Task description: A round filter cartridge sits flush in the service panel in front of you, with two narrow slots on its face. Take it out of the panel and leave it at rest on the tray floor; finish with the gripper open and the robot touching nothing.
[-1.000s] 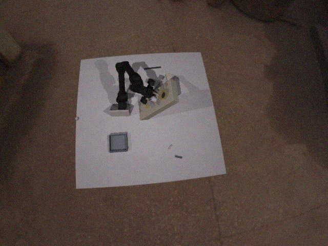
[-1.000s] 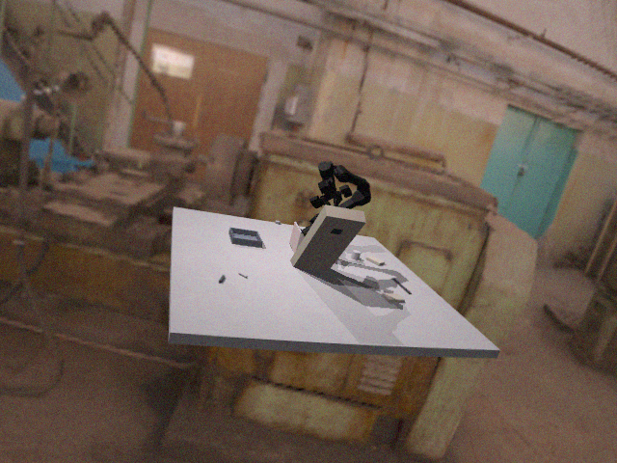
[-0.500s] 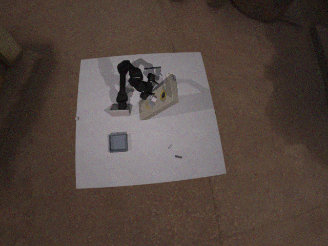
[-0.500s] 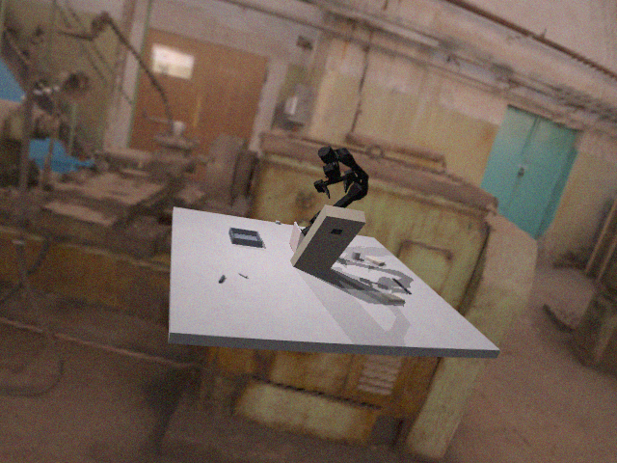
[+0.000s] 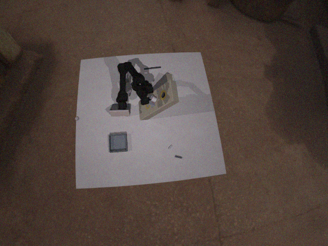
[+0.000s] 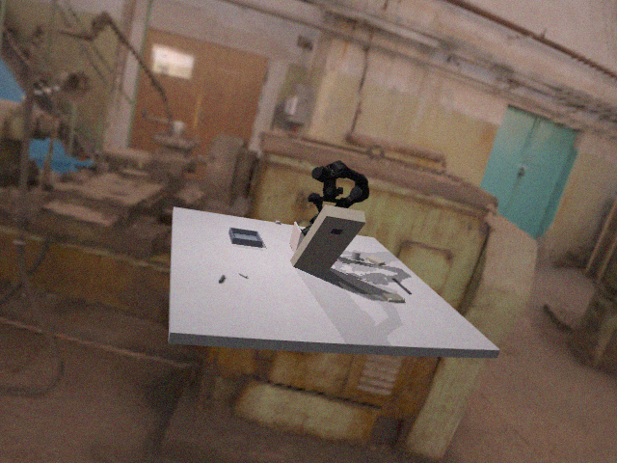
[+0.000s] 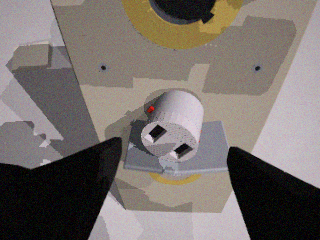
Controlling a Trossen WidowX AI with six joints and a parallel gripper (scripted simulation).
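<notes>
Right now the filter cartridge is 20 mm ahead of my gripper tip and 50 mm below it. From my gripper tip the other things lie so: grey tray (260 mm behind, 330 mm to the right, 260 mm below).
</notes>
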